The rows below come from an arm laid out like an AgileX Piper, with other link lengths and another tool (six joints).
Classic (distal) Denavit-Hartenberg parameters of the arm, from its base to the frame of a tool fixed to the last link. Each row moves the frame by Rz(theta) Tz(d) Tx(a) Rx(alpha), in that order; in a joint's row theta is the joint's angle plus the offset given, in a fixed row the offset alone. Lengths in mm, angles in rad.
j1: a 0, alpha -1.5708, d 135.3, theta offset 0
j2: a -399, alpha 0, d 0, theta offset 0.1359
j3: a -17.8, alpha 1.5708, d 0, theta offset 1.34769
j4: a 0, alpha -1.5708, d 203.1, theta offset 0
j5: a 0, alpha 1.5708, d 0, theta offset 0
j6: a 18, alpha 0.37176, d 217.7, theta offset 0.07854
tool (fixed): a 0, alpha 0, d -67.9, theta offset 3.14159
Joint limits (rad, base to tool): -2.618..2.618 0..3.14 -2.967..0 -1.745..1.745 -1.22..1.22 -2.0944..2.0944
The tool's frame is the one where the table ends.
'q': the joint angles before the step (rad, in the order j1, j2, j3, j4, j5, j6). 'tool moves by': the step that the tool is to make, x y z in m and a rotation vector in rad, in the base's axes. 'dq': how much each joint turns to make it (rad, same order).
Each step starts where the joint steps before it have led.
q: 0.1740, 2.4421, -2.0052, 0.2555, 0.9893, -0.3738
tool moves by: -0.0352, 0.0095, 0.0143, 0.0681, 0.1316, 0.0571
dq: 0.0041, -0.0479, 0.0812, 0.0961, 0.1050, -0.0611
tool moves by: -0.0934, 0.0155, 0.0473, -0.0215, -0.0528, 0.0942
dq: 0.0847, -0.2793, 0.4468, 0.0118, -0.2030, -0.0825
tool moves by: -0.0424, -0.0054, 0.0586, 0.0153, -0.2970, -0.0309
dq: 0.0446, -0.2561, 0.2442, -0.0171, -0.2949, -0.0040
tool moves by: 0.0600, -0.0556, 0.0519, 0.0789, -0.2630, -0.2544
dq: -0.1528, -0.0370, -0.1042, 0.0017, -0.1531, 0.0681
